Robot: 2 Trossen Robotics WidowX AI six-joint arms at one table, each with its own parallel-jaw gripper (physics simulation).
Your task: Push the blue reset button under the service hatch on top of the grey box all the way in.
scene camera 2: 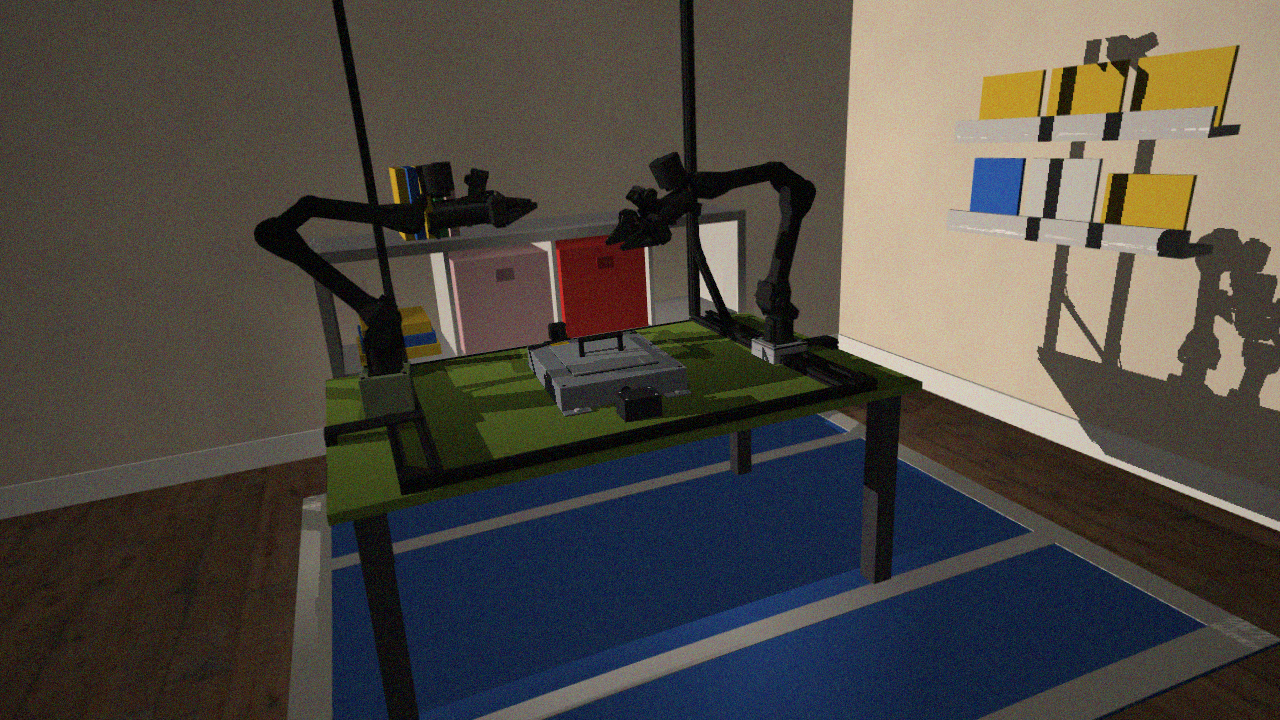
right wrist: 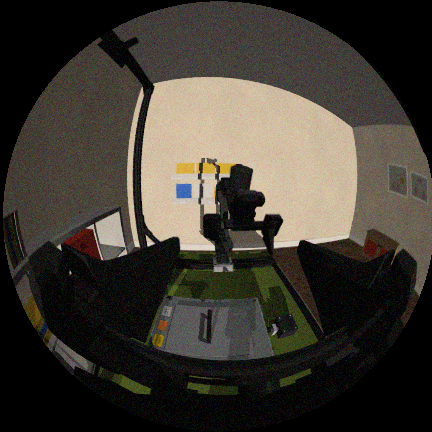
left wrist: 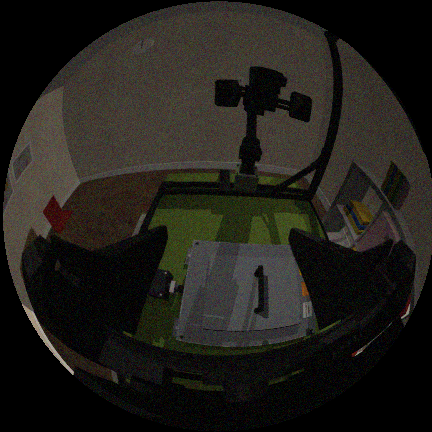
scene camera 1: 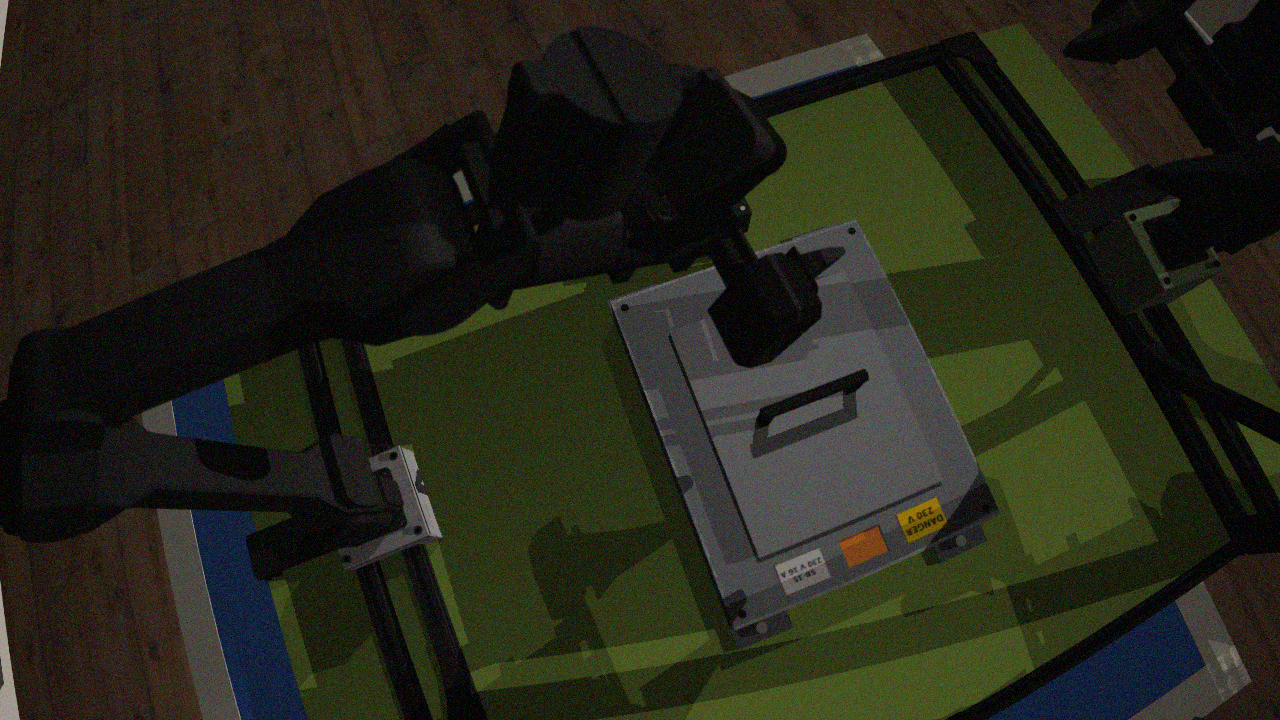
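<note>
The grey box (scene camera 1: 646, 344) (scene camera 2: 608, 391) (left wrist: 220, 270) (right wrist: 240, 345) lies on the green table. Its hatch (scene camera 1: 805, 501) (left wrist: 240, 310) lies flat on top, with a black handle (scene camera 1: 810, 396) (scene camera 2: 600, 338) (left wrist: 260, 290) (right wrist: 208, 325) standing up from it. The blue button does not show in any view; the area under the hatch is hidden. My left gripper (scene camera 1: 794, 291) (scene camera 2: 626, 235) (left wrist: 230, 233) is open and empty, high above the box. My right gripper (scene camera 2: 529, 205) (right wrist: 241, 245) is open and empty, high in the air at the left of scene camera 2.
A small black block (scene camera 2: 638, 402) (left wrist: 161, 284) (right wrist: 286, 325) with a light connector stands beside the box. White (scene camera 1: 802, 571), orange (scene camera 1: 862, 546) and yellow (scene camera 1: 921, 520) labels line one box edge. Black rails and upright posts (scene camera 2: 687, 107) frame the table (scene camera 2: 501, 434).
</note>
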